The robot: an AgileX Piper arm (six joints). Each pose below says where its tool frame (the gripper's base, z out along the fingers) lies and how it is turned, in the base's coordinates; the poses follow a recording.
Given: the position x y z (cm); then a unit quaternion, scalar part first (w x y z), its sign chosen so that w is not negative.
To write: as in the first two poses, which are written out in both.
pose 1, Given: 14.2 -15.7 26.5 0.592 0.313 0.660 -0.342
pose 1, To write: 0.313 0.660 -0.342 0.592 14.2 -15.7 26.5
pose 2, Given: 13.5 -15.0 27.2 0.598 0.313 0.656 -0.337
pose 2, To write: 0.313 0.656 -0.337 0.598 13.5 -15.0 27.2
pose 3, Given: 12.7 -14.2 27.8 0.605 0.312 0.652 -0.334
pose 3, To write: 0.312 0.652 -0.334 0.605 12.7 -14.2 27.8
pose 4, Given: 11.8 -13.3 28.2 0.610 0.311 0.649 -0.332
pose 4, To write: 0.311 0.649 -0.332 0.610 11.8 -13.3 28.2
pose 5, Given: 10.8 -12.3 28.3 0.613 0.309 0.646 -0.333
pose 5, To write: 0.309 0.646 -0.333 0.613 10.8 -12.3 28.3
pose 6, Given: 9.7 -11.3 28.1 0.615 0.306 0.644 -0.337
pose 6, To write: 0.306 0.644 -0.337 0.615 9.7 -11.3 28.1
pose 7, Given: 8.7 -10.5 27.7 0.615 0.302 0.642 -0.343
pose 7, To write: 0.302 0.642 -0.343 0.615 8.7 -10.5 27.7
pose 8, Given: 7.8 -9.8 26.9 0.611 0.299 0.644 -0.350
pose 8, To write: 0.299 0.644 -0.350 0.611 7.8 -9.8 26.9
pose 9, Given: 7.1 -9.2 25.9 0.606 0.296 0.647 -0.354
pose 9, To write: 0.296 0.647 -0.354 0.606 7.1 -9.2 25.9
